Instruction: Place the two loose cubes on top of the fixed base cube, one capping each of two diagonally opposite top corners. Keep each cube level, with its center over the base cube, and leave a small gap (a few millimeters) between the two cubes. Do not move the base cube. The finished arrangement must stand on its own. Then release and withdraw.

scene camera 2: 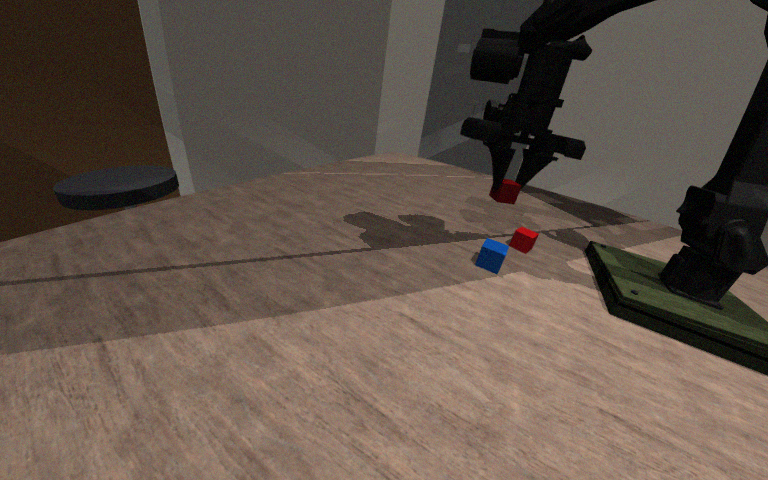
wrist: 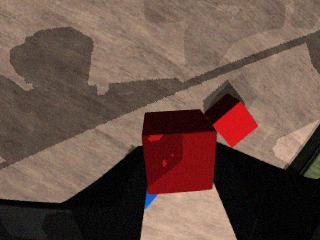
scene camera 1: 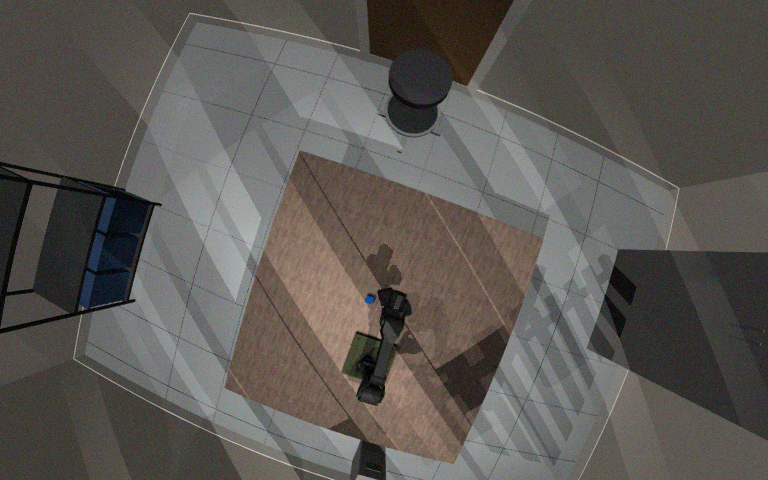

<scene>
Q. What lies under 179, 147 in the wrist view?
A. A red cube.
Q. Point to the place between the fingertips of my gripper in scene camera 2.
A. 505, 190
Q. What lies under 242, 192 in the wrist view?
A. My gripper.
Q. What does my gripper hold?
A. A red cube.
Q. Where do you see a red cube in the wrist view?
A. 229, 117
</scene>
